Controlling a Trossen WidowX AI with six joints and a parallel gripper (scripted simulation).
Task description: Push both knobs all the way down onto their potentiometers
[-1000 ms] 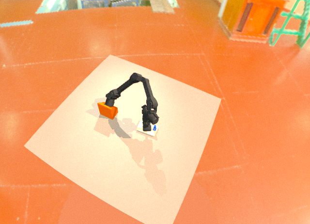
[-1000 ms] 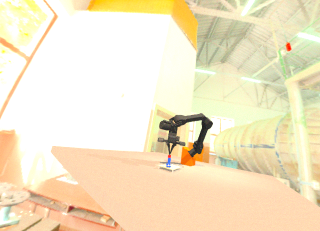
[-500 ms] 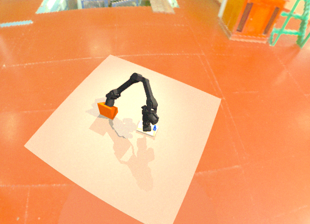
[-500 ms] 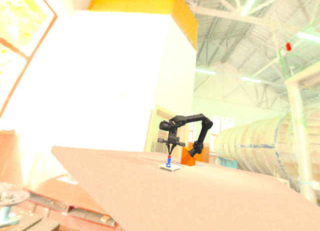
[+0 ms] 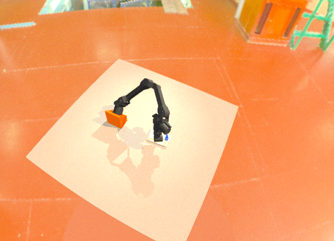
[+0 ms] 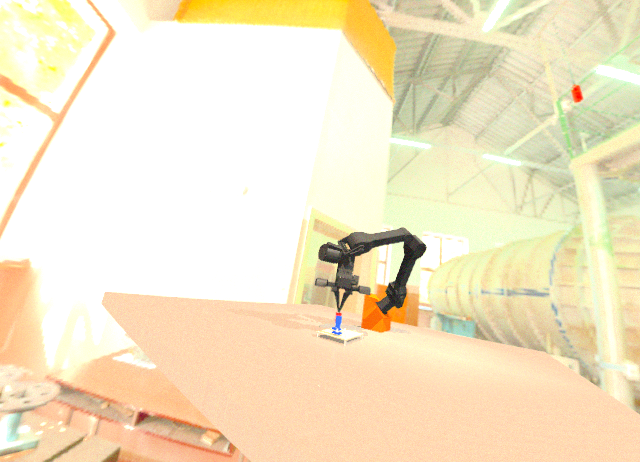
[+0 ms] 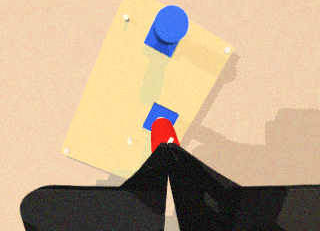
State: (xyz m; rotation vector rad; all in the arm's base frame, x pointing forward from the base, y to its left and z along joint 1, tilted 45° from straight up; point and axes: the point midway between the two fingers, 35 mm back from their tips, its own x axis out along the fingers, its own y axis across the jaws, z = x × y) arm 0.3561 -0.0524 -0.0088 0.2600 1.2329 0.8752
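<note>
Now: gripper tip 1 cm above the red knob. From my gripper tip the other things lie so: blue knob 6 cm ahead, 3 cm to the left, 2 cm below.
</note>
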